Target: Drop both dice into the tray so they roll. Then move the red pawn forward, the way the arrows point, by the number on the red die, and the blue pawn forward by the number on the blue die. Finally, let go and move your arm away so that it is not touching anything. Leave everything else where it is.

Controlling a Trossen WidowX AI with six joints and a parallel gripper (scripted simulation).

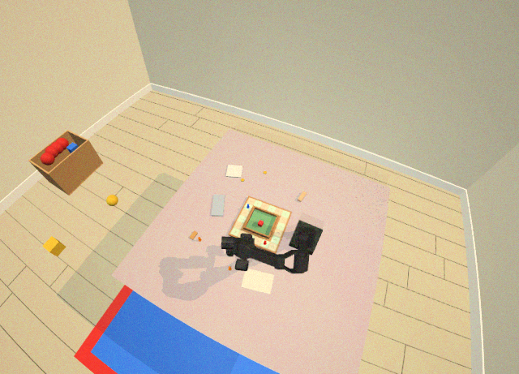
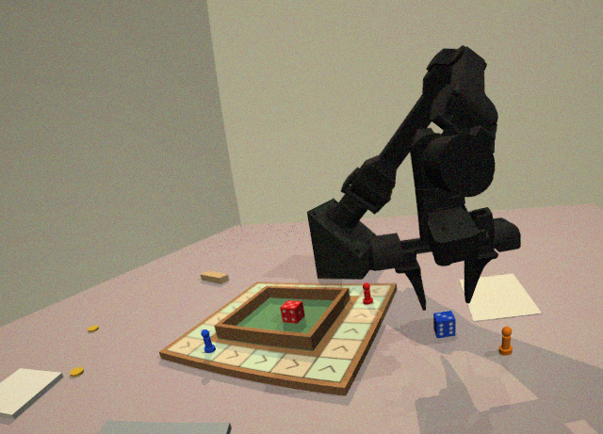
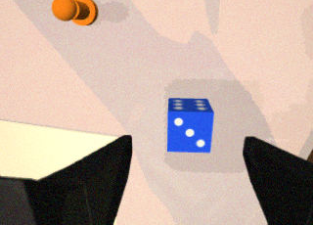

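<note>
My gripper tip is 7 cm past the red pawn, 13 cm to the left of it and 1 cm above it. From my gripper tip the other things lie so: white card: 11 cm behind, 8 cm to the left, 4 cm below; then green tray: 24 cm to the right, 3 cm below; then blue pawn: 11 cm ahead, 30 cm to the right, 1 cm below.
</note>
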